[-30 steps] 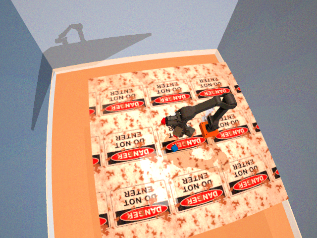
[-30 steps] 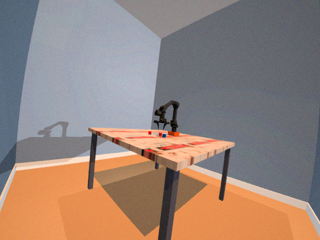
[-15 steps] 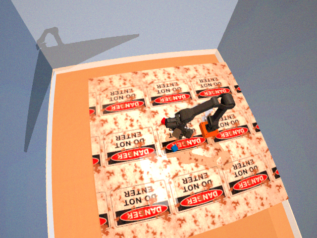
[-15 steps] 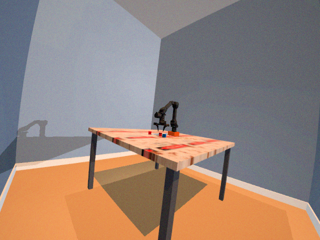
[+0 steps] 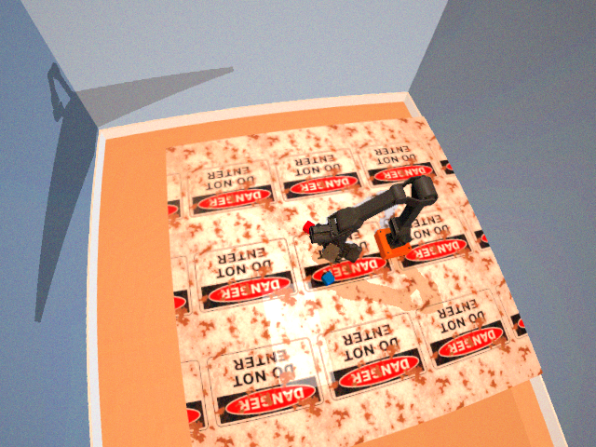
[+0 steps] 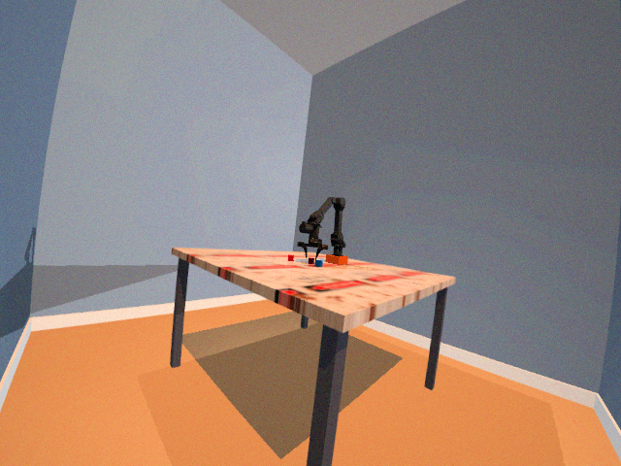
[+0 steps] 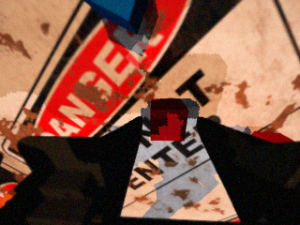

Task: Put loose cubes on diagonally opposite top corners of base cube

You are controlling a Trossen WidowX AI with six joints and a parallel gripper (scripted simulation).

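Right now the blue base cube is 50 mm ahead of my gripper tip, 100 mm to the left of it and 10 mm below it.
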